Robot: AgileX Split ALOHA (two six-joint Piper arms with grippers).
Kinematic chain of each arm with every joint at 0, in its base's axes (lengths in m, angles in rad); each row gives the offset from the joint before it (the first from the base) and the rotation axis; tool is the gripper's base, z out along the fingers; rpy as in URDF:
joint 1: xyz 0 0 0.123 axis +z
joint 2: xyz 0 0 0 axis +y
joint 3: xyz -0.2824 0 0.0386 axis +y
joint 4: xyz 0.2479 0 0.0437 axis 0.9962 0 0.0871
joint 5: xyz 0 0 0 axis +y
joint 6: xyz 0.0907 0 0.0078 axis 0.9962 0 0.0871
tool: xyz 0 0 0 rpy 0 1.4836 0
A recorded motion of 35 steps. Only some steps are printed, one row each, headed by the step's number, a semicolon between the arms.
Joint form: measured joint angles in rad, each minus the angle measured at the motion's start. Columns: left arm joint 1, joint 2, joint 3, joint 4, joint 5, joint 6; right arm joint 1, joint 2, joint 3, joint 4, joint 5, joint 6.
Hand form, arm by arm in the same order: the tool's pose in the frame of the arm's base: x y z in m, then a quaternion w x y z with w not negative. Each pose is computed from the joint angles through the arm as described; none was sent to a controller.
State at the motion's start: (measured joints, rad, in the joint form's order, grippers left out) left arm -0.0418 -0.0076 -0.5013 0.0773 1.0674 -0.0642; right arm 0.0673 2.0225 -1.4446 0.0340 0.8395 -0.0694
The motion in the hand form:
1: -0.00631 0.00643 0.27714 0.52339 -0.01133 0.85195 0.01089; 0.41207 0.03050 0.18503 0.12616 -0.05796 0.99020 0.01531
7: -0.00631 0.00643 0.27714 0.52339 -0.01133 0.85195 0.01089; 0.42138 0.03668 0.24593 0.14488 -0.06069 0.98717 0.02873
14: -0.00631 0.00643 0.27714 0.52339 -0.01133 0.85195 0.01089; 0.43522 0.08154 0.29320 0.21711 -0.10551 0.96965 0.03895
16: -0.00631 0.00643 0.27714 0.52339 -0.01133 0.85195 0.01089; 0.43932 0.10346 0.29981 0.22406 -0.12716 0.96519 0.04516
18: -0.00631 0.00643 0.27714 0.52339 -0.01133 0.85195 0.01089; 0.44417 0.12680 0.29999 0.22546 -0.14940 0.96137 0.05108
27: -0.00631 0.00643 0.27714 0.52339 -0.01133 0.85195 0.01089; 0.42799 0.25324 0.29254 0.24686 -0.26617 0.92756 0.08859
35: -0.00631 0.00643 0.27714 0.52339 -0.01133 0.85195 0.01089; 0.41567 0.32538 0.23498 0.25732 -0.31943 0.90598 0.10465
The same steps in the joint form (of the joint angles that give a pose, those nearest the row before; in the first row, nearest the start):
1: 0.0000 0.0000 0.0000 0.0000 0.0000 0.0000; 0.0004 -0.0124 -0.0296 0.0028 0.0296 0.0000
7: 0.0000 0.0000 0.0000 0.0000 0.0000 0.0000; 0.0082 -0.0437 -0.2247 0.0266 0.2179 0.0000
14: 0.0000 0.0000 0.0000 0.0000 0.0000 0.0000; 0.1081 -0.0230 -0.4267 0.0196 0.2484 0.0139
16: 0.0000 0.0000 0.0000 0.0000 0.0000 0.0000; 0.1543 0.0105 -0.5047 0.0196 0.2765 0.0167
18: 0.0000 0.0000 0.0000 0.0000 0.0000 0.0000; 0.2012 0.0579 -0.5834 0.0196 0.3024 0.0188
27: 0.0000 0.0000 0.0000 0.0000 0.0000 0.0000; 0.4578 0.2142 -0.8171 0.0206 0.3154 0.0271
35: 0.0000 0.0000 0.0000 0.0000 0.0000 0.0000; 0.5907 0.3424 -0.8198 0.0088 0.1565 0.0365

